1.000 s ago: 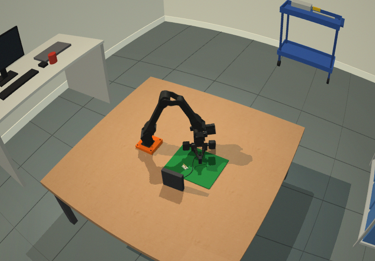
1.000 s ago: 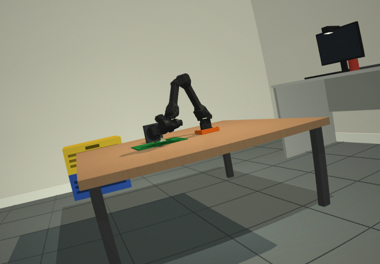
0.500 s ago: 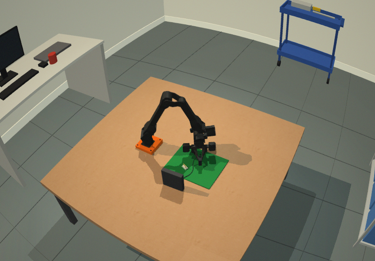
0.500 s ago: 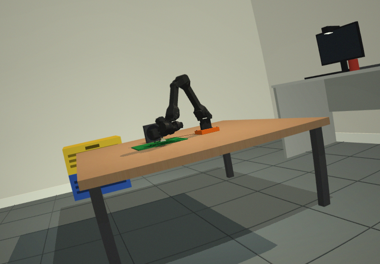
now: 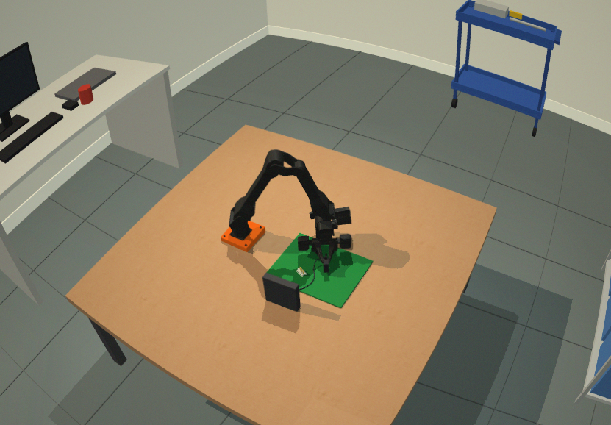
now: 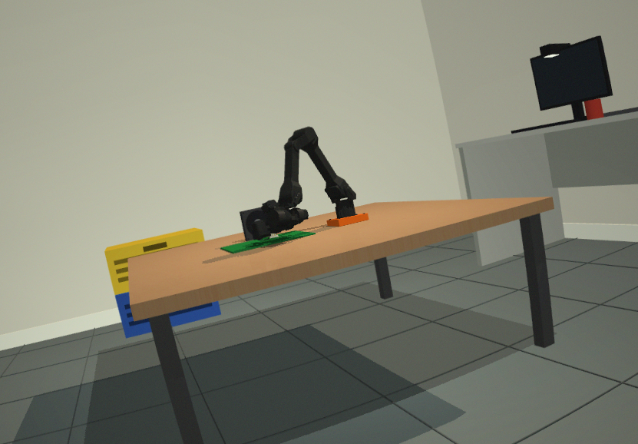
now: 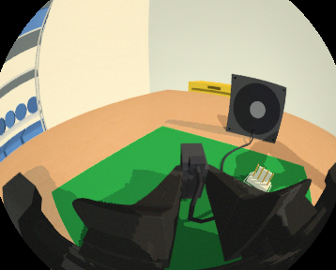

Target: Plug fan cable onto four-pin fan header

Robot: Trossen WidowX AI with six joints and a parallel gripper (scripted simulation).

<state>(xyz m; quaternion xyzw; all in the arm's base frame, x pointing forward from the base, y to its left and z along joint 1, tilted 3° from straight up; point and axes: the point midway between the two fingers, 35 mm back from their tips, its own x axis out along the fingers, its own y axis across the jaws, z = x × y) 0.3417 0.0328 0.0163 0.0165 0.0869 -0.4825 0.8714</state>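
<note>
Now: the green board 6 cm below my gripper tip and 2 cm behind it. Also, from my gripper tip: white four-pin fan header (7 cm behind, 5 cm to the right, 4 cm below); then black fan (19 cm to the right, 5 cm behind, 2 cm above); then black fan plug (1 cm below).
</note>
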